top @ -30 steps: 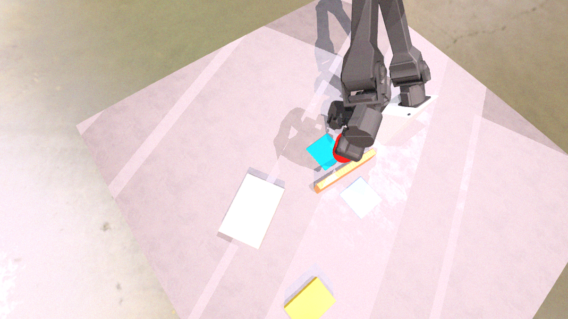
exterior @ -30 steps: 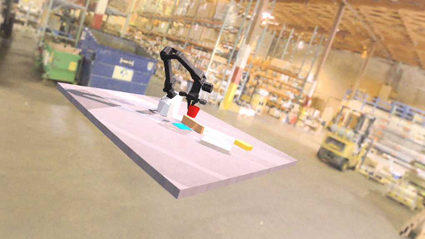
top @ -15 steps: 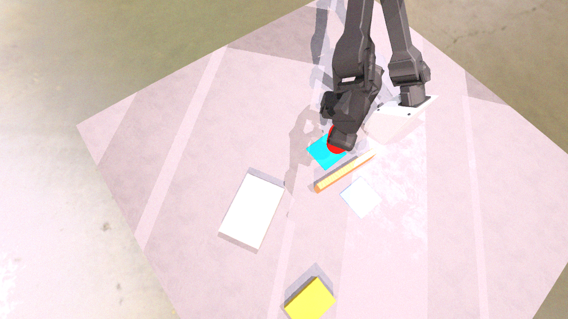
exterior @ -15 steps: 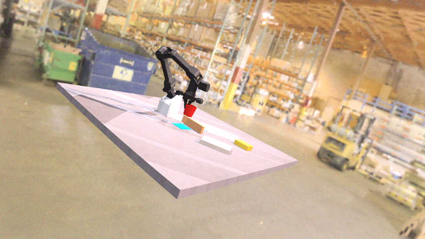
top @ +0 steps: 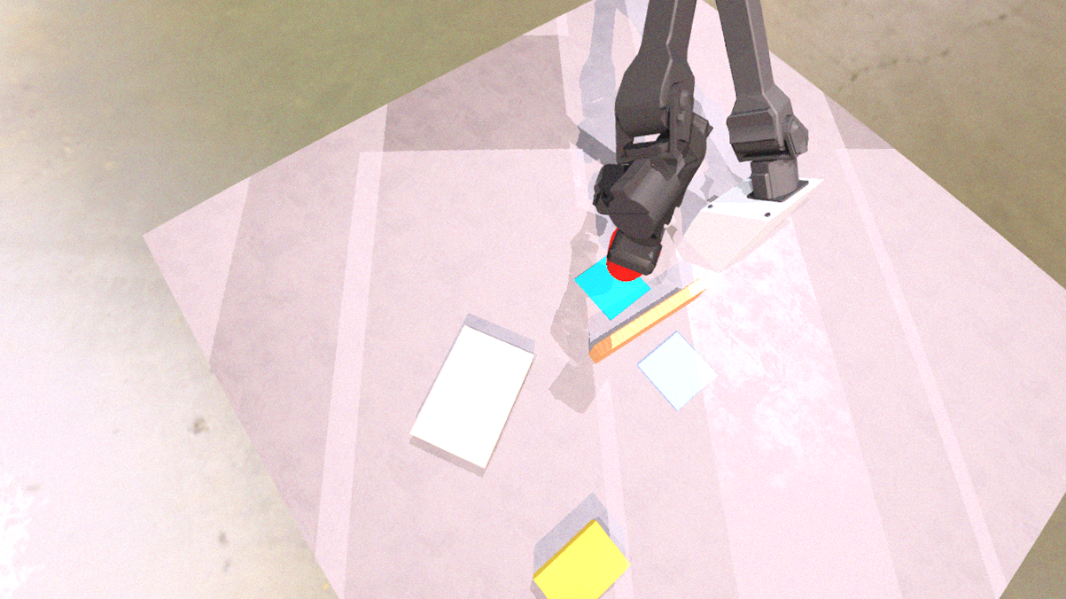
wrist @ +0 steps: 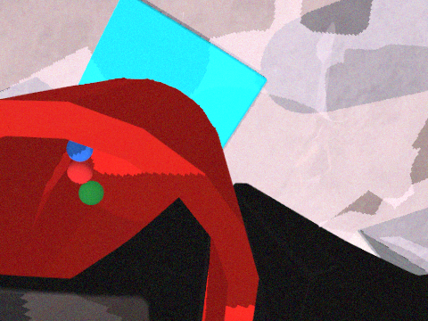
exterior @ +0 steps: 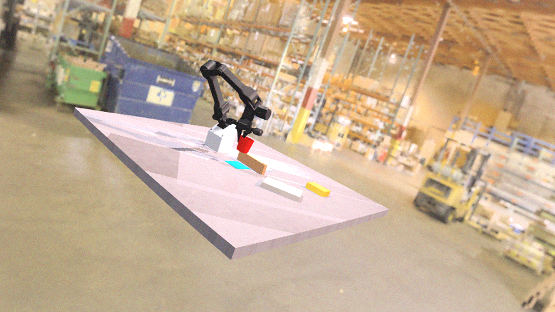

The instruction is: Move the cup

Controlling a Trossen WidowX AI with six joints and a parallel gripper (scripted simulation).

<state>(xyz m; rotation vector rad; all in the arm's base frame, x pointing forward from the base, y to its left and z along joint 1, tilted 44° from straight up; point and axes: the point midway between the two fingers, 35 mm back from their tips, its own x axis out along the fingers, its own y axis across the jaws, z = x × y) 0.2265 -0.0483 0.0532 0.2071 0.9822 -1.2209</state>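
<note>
My gripper tip is now 120 mm above the cyan pad, 30 mm short of it and 10 mm to the right of it. The rest, counted from my gripper tip: red cup: 30 mm ahead, 10 mm to the left; then wooden block: 100 mm to the left, 90 mm below, 30 mm ahead; then light blue pad: 190 mm to the left, 120 mm below, 40 mm ahead.
</note>
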